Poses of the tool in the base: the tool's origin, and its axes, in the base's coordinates. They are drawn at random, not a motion.
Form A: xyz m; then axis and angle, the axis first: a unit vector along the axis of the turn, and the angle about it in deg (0 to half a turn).
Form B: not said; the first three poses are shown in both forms.
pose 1, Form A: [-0.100, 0.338, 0.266, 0.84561, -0.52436, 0.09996, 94.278]
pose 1, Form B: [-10.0, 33.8, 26.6, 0.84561, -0.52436, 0.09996, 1.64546]
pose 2, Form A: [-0.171, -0.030, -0.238, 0.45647, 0.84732, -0.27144, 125.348]
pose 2, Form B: [-17.1, -3.0, -23.8, 0.45647, 0.84732, -0.27144, 2.18774]
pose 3, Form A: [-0.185, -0.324, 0.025, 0.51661, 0.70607, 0.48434, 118.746]
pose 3, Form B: [-18.5, -32.4, 2.5, 0.51661, 0.70607, 0.48434, 2.07251]
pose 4, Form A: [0.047, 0.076, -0.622, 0.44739, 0.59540, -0.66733, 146.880]
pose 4, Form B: [4.7, 7.6, -62.2, 0.44739, 0.59540, -0.66733, 2.56354]
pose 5, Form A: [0.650, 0.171, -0.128, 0.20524, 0.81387, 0.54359, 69.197]
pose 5, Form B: [65.0, 17.1, -12.8, 0.20524, 0.81387, 0.54359, 1.20772]
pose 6, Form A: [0.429, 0.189, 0.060, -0.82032, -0.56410, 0.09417, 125.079]
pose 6, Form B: [42.9, 18.9, 6.0, -0.82032, -0.56410, 0.09417, 2.18304]
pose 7, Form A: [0.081, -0.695, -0.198, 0.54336, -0.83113, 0.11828, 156.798]
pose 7, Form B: [8.1, -69.5, -19.8, 0.54336, -0.83113, 0.11828, 2.73664]
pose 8, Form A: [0.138, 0.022, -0.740, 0.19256, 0.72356, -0.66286, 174.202]
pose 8, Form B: [13.8, 2.2, -74.0, 0.19256, 0.72356, -0.66286, 3.04040]
